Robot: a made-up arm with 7 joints. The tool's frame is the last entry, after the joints.
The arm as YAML. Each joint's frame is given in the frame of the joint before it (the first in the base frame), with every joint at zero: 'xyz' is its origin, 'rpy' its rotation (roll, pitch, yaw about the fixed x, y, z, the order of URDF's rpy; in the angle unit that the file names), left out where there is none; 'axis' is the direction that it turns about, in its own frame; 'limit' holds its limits. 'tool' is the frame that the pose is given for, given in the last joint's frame.
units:
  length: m
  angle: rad
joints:
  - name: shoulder
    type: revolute
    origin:
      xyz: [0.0, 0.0, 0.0]
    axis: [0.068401, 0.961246, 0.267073]
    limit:
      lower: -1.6
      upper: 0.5
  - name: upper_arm
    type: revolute
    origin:
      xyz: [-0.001, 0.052, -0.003]
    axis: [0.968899, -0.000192, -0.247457]
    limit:
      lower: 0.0
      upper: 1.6
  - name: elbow
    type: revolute
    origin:
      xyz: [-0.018, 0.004, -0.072]
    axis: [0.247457, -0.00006, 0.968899]
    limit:
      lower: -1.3
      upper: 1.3
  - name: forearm
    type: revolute
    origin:
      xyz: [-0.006, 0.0, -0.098]
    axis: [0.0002, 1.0, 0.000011]
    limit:
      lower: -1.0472
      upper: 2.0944
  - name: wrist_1
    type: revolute
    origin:
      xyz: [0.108, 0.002, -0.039]
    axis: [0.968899, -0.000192, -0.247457]
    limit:
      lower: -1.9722
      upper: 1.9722
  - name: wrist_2
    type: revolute
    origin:
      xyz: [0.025, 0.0, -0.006]
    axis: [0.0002, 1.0, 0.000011]
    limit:
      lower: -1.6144
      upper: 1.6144
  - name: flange
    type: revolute
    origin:
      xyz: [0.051, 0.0, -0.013]
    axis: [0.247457, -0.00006, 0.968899]
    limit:
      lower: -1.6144
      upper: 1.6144
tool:
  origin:
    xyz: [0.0, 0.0, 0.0]
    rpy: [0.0, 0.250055, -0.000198]
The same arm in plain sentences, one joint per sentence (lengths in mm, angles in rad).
The arm has seven revolute joints in a row. What follows holds with every joint at zero, and every direction is one of the base frame's.
Joint 1 is mounted at the same point as the base frame's origin and turns about the direction (0.068403, 0.961235, 0.26711), from -1.6000 to 0.5000 rad.
Joint 2 is mounted 1.0 mm along -x and 52.0 mm along +y and 3.0 mm along -z from joint 1 and turns about the direction (0.968889, -0.0002, -0.247497), from 0.0000 to 1.6000 rad.
Joint 3 is mounted 18.0 mm along -x and 4.0 mm along +y and 72.0 mm along -z from joint 2 and turns about the direction (0.247497, -0.0001, 0.968889), from -1.3000 to 1.3000 rad.
Joint 4 is mounted 6.0 mm along -x and 98.0 mm along -z from joint 3 and turns about the direction (0.0002, 1, 0), from -1.0472 to 2.0944 rad.
Joint 5 is mounted 108.0 mm along +x and 2.0 mm along +y and 39.0 mm along -z from joint 4 and turns about the direction (0.968889, -0.0002, -0.247497), from -1.9722 to 1.9722 rad.
Joint 6 is mounted 25.0 mm along +x and 6.0 mm along -z from joint 5 and turns about the direction (0.0002, 1, 0), from -1.6144 to 1.6144 rad.
Joint 7 is mounted 51.0 mm along +x and 13.0 mm along -z from joint 6 and turns about the direction (0.247497, -0.0001, 0.968889), from -1.6144 to 1.6144 rad.
The tool frame, which is the frame that the pose is given for, is mounted at the same point as joint 7; its axes are the base frame's turned by roll 0.0000, pitch 0.2501 and yaw -0.0002 rad (as in URDF: about the fixed x, then y, then z).

